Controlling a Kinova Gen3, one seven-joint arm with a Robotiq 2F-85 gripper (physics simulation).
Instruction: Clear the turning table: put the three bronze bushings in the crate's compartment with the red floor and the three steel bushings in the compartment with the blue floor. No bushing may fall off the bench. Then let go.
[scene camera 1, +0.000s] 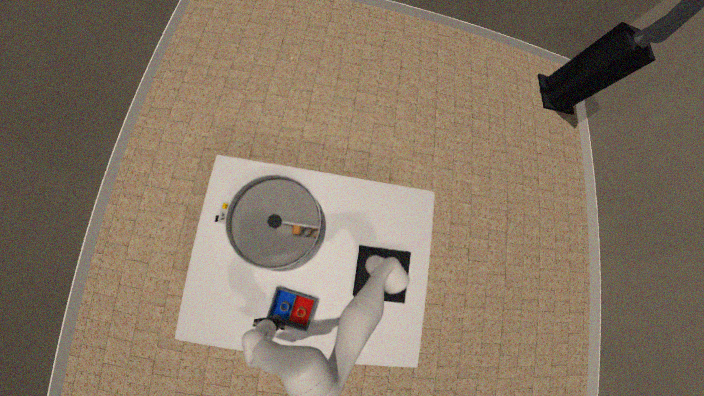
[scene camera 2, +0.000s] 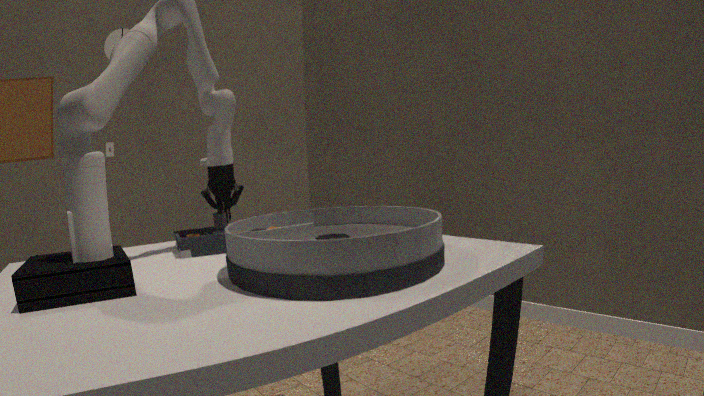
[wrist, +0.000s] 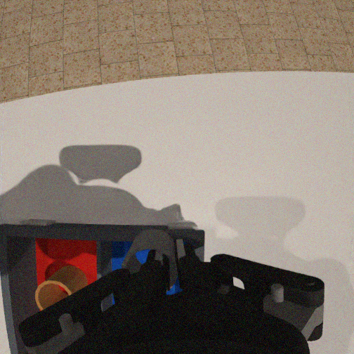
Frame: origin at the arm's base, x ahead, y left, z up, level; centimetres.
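Seen in the pictures: gripper, fingertip midpoint: (scene camera 1: 272, 318) (scene camera 2: 225, 222); arm's base at its link origin: (scene camera 1: 375, 265) (scene camera 2: 93, 258).
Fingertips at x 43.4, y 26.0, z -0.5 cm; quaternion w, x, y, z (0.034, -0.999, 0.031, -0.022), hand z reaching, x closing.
Note:
Offsets run from my fingertips to a thing's top centre. "spot": to the spot under its first point. Level surfaces: height alone.
My gripper (scene camera 1: 270, 323) (scene camera 2: 226, 216) (wrist: 171, 251) is shut on the wall of a grey steel bushing {dx -1.6, dy +0.0, dz +3.0 cm} (scene camera 2: 218, 220) (wrist: 149, 241), held upright over the crate's blue side; its lower end is hidden behind the crate wall in scene camera 2. The crate {dx -7.7, dy -4.3, dz -0.9 cm} (scene camera 1: 313, 313) (scene camera 2: 205, 245) (wrist: 75, 230) has a blue and a red compartment. One steel bushing {dx -4.4, dy -4.9, dz -1.5 cm} (scene camera 1: 284, 306) is in the blue one, and one bronze bushing {dx -11.8, dy -2.9, dz -1.5 cm} (scene camera 1: 301, 312) (wrist: 72, 280) in the red one. On the turning table (scene camera 1: 255, 245) (scene camera 2: 330, 260), an orange bronze bushing {dx -6.7, dy -39.3, dz +3.2 cm} (scene camera 1: 297, 230) and small grey-brown shapes, hard to tell apart, lie beside the bar.
The bar {spot: dx -8.3, dy -41.6, dz +3.5 cm} (scene camera 1: 300, 224) runs from the turning table's dark hub {dx +3.9, dy -42.3, dz +0.2 cm} (scene camera 1: 274, 221) to its raised rim. The black robot base (scene camera 1: 362, 280) (scene camera 2: 75, 285) stands on the white bench {dz -5.9 cm} (scene camera 1: 400, 215) (scene camera 2: 165, 340). Small yellow and black items {spot: dx +27.4, dy -46.8, dz -0.1 cm} (scene camera 1: 224, 206) lie left of the turning table. The bench edge is near the crate.

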